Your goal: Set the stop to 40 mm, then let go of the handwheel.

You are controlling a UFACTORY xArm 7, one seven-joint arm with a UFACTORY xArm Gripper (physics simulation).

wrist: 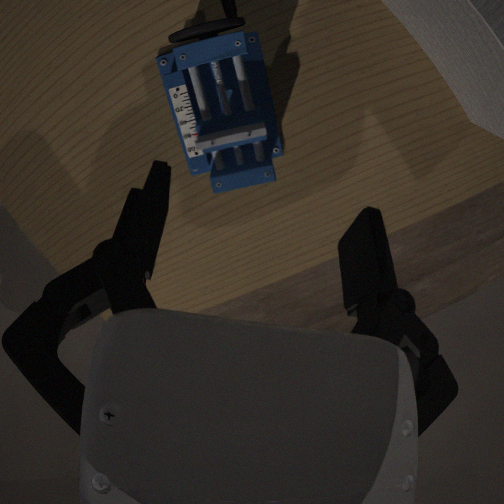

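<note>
A blue slide fixture (220, 107) lies on the wooden table, tilted slightly, in the upper middle of the wrist view. It has three grey rods, a white millimetre scale (184, 120) along its left side and a grey stop bar (231, 137) across the rods near the scale's lower end. A black handwheel (206, 27) sits at its far end, partly cut off by the frame's top edge. My gripper (262, 200) is open and empty, with its black fingers spread wide, well short of the fixture's near end and far from the handwheel.
A pale grey block or wall (460, 55) fills the upper right corner. The table's wooden edge runs diagonally at the lower right, with darker floor beyond it. The scene is dimly lit.
</note>
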